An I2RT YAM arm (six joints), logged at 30 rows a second.
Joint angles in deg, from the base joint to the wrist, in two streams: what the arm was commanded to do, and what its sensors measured. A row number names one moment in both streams.
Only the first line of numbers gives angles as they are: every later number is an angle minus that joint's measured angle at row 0.
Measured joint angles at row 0:
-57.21 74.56 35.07 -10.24 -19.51 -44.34
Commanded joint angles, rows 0 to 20:
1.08 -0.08 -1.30 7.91 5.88 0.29
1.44 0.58 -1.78 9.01 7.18 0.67
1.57 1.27 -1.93 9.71 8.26 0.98
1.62 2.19 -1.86 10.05 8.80 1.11
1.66 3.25 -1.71 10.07 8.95 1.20
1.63 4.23 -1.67 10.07 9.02 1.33
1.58 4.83 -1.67 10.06 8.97 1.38
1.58 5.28 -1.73 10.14 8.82 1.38
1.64 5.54 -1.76 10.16 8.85 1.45
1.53 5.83 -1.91 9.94 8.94 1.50
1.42 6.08 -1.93 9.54 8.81 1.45
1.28 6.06 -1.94 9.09 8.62 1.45
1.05 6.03 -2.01 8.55 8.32 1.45
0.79 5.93 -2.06 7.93 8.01 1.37
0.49 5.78 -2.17 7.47 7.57 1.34
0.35 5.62 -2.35 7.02 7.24 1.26
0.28 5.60 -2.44 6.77 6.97 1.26
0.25 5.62 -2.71 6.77 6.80 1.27
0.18 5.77 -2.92 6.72 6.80 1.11
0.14 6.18 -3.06 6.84 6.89 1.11
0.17 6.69 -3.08 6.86 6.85 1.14
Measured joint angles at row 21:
0.37 5.93 -2.03 8.35 7.96 1.07
